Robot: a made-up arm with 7 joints.
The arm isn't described. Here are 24 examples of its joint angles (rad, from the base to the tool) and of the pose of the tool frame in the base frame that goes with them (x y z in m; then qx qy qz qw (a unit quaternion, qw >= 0)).
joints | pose
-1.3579 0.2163 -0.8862 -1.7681 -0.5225 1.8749 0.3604 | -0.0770 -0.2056 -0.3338 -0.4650 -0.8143 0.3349 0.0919
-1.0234 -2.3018 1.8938 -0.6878 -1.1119 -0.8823 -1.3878 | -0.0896 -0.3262 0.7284 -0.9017 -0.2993 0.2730 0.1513
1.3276 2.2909 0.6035 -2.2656 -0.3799 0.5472 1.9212 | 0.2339 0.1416 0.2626 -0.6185 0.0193 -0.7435 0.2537
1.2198 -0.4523 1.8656 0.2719 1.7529 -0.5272 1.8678 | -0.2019 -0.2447 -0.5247 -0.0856 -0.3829 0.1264 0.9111
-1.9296 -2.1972 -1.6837 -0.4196 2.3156 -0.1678 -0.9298 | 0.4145 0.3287 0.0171 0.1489 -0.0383 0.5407 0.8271
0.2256 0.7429 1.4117 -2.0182 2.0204 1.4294 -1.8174 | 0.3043 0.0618 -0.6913 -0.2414 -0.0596 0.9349 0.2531
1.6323 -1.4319 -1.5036 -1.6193 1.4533 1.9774 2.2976 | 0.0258 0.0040 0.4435 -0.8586 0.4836 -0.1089 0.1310
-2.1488 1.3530 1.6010 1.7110 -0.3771 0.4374 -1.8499 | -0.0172 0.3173 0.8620 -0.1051 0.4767 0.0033 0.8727
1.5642 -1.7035 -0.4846 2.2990 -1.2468 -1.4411 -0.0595 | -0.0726 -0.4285 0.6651 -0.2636 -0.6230 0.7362 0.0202
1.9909 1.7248 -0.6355 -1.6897 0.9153 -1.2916 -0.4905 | -0.0578 0.0835 0.6877 -0.4023 -0.6381 -0.6356 0.1642
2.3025 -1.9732 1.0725 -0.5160 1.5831 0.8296 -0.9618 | 0.0372 -0.7453 -0.2083 -0.4738 0.0237 -0.6362 0.6084
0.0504 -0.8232 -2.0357 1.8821 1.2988 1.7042 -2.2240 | -0.0512 0.0176 0.3842 -0.6186 -0.2032 0.2956 0.6991
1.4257 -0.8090 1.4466 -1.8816 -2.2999 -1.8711 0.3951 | -0.3603 -0.8568 -0.2501 0.3075 -0.1116 -0.4102 0.8513
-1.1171 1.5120 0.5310 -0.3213 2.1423 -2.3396 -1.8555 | 0.0794 0.5130 -0.0912 -0.4691 0.4142 0.6379 0.4489
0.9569 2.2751 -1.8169 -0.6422 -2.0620 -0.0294 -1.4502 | -0.5718 -0.4614 -0.2122 0.6475 0.4942 0.3602 0.4548
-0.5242 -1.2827 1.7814 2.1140 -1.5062 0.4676 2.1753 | 0.8268 -0.7906 0.3962 0.2600 -0.0091 -0.7612 0.5941
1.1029 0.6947 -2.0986 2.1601 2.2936 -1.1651 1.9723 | 0.1302 -0.6151 -0.0473 0.0824 0.8992 -0.4183 0.0981
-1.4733 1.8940 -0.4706 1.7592 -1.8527 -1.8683 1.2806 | 0.0234 0.0100 -0.5987 0.7014 -0.5348 -0.4699 0.0336
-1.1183 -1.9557 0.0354 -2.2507 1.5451 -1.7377 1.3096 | -0.4402 -0.4547 0.0475 0.0658 -0.5175 0.2151 0.8256
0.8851 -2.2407 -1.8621 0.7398 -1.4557 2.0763 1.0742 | -0.2132 0.5284 0.0015 0.7511 0.5273 -0.3794 0.1179
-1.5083 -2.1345 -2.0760 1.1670 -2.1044 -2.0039 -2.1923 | 0.2857 0.6292 0.1164 -0.0510 0.8875 0.3557 0.2885
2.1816 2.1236 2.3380 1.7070 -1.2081 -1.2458 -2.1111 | -0.7401 0.0245 -0.4819 0.2192 -0.6689 0.2682 0.6577
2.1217 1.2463 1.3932 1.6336 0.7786 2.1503 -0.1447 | -0.6749 0.3044 0.0457 -0.1830 -0.8607 -0.4702 0.0674
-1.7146 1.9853 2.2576 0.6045 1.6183 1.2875 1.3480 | 0.1121 0.1225 0.5900 -0.2269 0.5228 -0.1878 0.8000
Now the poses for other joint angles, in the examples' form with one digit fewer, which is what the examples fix.
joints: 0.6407 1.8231 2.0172 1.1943 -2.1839 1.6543 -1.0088
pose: 0.472 0.277 -0.538 0.319 0.045 -0.887 0.329
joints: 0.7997 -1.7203 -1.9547 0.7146 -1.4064 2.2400 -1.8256
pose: -0.072 0.535 0.303 0.474 -0.808 -0.157 0.314
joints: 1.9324 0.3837 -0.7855 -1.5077 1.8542 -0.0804 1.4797
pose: -0.120 -0.196 0.873 0.111 0.737 0.650 0.149
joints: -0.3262 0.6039 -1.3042 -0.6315 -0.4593 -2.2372 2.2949
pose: -0.285 -0.714 -0.046 0.966 -0.227 0.122 0.024
